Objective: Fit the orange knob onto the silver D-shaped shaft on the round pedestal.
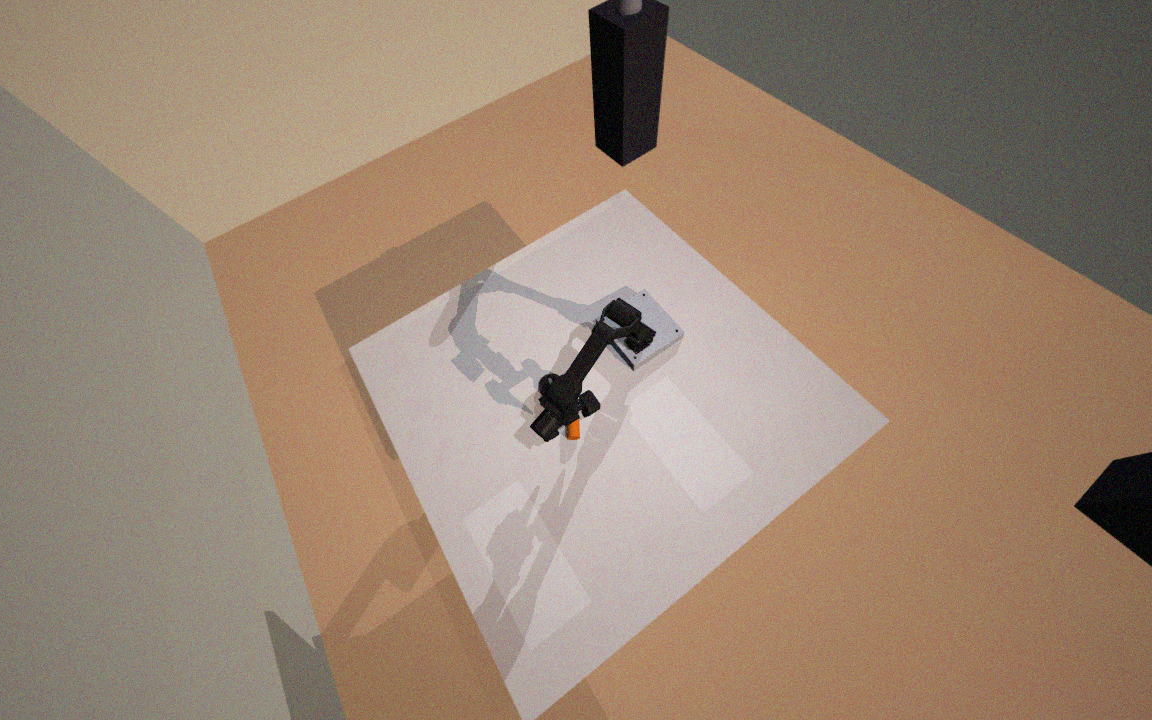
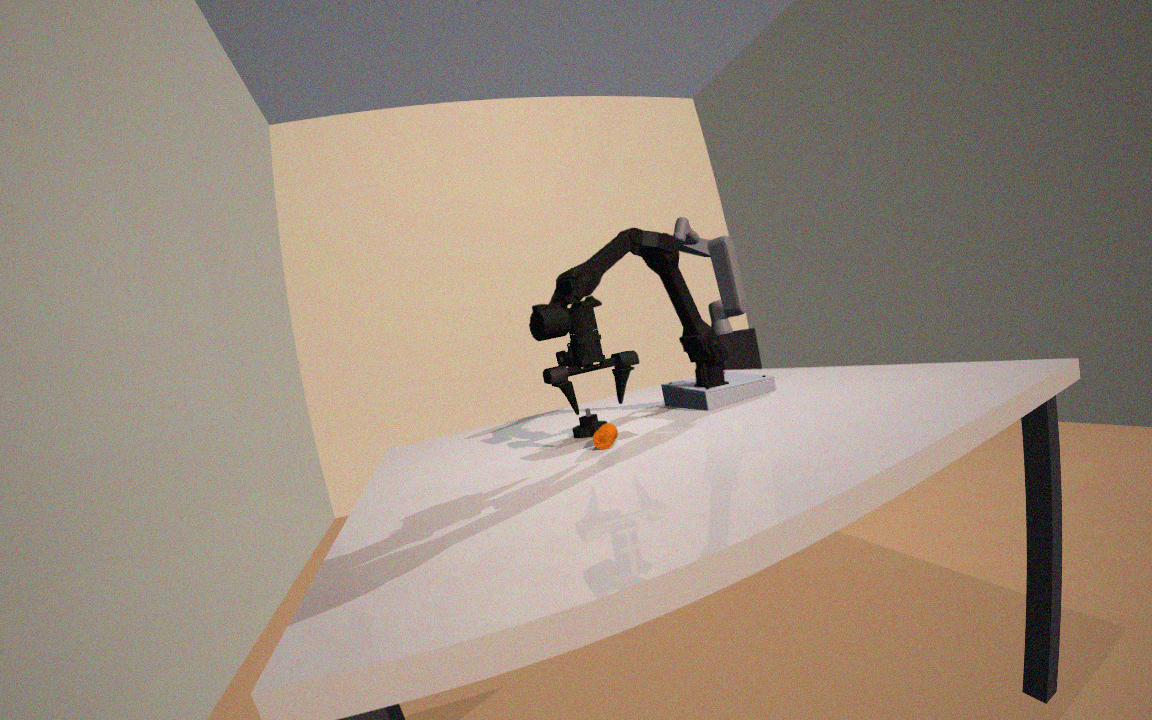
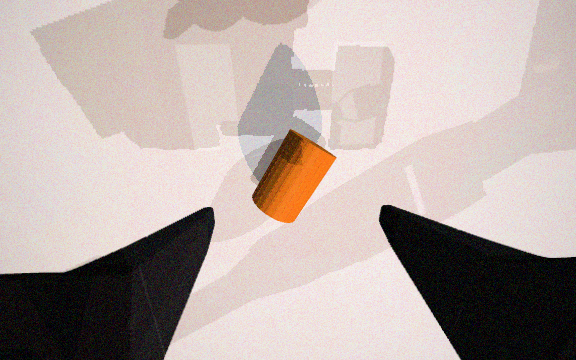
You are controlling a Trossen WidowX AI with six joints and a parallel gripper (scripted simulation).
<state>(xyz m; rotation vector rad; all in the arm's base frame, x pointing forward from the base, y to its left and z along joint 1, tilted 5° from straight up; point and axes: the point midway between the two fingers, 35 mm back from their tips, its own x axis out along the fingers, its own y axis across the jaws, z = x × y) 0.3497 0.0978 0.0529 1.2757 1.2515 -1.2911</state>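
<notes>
Now: the orange knob 10 mm ahead of my gripper tip, 10 mm to the left of it and 60 mm below it. Round my gripper tip: dark round pedestal: 30 mm behind, 170 mm to the right, 50 mm below.
</notes>
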